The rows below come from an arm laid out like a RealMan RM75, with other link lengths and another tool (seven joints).
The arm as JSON. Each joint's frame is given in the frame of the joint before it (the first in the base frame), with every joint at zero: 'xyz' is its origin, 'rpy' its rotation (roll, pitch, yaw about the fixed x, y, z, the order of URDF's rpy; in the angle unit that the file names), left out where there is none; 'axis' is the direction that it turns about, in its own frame. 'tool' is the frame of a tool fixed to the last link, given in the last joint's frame.
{
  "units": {
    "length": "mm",
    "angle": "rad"
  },
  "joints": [
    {
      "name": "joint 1",
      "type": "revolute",
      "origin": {
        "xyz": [
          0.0,
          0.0,
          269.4
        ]
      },
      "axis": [
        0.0,
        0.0,
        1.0
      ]
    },
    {
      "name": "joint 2",
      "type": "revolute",
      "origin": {
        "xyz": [
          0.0,
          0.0,
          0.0
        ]
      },
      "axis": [
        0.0,
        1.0,
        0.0
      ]
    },
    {
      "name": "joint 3",
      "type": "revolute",
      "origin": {
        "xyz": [
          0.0,
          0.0,
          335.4
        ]
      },
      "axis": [
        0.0,
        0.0,
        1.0
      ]
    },
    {
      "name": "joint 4",
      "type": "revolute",
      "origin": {
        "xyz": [
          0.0,
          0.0,
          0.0
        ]
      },
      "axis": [
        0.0,
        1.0,
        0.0
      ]
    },
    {
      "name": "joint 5",
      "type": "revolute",
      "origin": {
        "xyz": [
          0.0,
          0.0,
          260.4
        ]
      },
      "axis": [
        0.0,
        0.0,
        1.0
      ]
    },
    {
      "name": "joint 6",
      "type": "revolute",
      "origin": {
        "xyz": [
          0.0,
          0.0,
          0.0
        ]
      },
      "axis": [
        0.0,
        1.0,
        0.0
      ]
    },
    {
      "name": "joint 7",
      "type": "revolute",
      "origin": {
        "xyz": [
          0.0,
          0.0,
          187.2
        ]
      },
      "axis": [
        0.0,
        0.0,
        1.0
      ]
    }
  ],
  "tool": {
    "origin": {
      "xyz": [
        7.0,
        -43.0,
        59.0
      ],
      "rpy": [
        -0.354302,
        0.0,
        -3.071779
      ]
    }
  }
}
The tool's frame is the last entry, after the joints.
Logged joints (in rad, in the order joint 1, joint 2, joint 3, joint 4, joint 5, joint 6, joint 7), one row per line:
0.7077, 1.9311, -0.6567, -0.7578, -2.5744, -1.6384, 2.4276
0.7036, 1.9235, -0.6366, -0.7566, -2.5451, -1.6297, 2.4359
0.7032, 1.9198, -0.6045, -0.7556, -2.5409, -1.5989, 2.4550
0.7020, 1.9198, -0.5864, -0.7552, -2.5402, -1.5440, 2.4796
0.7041, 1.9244, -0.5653, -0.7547, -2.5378, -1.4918, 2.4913
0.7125, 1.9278, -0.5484, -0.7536, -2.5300, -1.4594, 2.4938
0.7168, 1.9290, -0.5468, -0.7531, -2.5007, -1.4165, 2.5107
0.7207, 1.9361, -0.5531, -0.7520, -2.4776, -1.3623, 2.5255
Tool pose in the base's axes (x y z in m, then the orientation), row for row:
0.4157, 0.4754, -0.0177, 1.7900, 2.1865, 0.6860
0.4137, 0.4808, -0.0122, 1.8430, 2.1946, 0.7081
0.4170, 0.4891, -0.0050, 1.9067, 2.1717, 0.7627
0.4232, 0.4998, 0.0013, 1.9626, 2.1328, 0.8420
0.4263, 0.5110, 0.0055, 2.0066, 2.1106, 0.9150
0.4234, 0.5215, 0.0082, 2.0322, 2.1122, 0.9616
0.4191, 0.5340, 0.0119, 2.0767, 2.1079, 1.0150
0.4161, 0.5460, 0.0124, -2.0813, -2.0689, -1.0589
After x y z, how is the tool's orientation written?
As a rotation vector, in radians.
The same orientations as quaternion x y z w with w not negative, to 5 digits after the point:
0.61138, 0.74680, 0.23431, 0.11662
0.62152, 0.74009, 0.23879, 0.09465
0.63607, 0.72447, 0.25443, 0.07627
0.64902, 0.70530, 0.27844, 0.06165
0.65669, 0.69073, 0.29945, 0.04449
0.65852, 0.68444, 0.31160, 0.02840
0.66383, 0.67381, 0.32445, 0.00666
-0.66708, -0.66310, -0.33939, 0.01087

